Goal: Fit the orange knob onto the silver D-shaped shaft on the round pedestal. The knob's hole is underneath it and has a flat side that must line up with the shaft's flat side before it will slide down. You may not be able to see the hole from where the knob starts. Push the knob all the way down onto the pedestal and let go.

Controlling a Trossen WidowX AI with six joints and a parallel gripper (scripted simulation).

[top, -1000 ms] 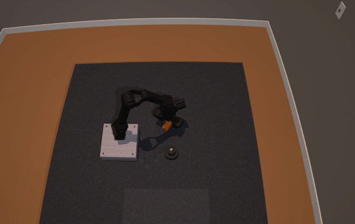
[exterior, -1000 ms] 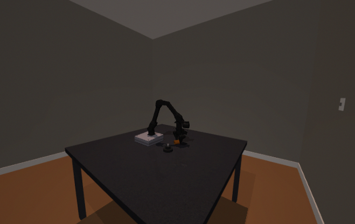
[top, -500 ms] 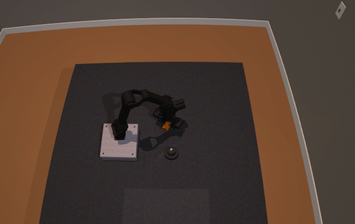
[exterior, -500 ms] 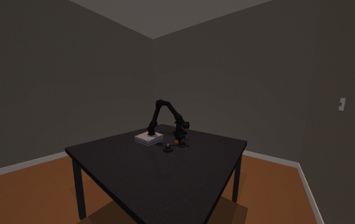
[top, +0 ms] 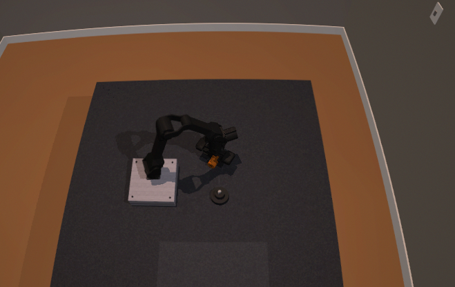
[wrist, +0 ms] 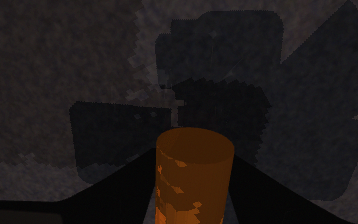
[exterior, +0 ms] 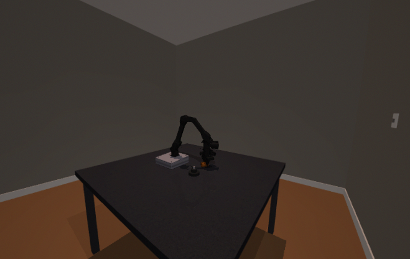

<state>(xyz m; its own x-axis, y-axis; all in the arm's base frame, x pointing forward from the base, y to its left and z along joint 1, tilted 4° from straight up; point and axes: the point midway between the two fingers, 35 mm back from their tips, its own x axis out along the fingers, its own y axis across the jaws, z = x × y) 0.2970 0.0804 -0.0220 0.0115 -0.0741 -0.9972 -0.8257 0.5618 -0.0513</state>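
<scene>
Right now my gripper tip is 1 cm short of the round pedestal with shaft, 19 cm to the left of it and 2 cm below it. From my gripper tip the other things lie so: orange knob 1 cm above.
</scene>
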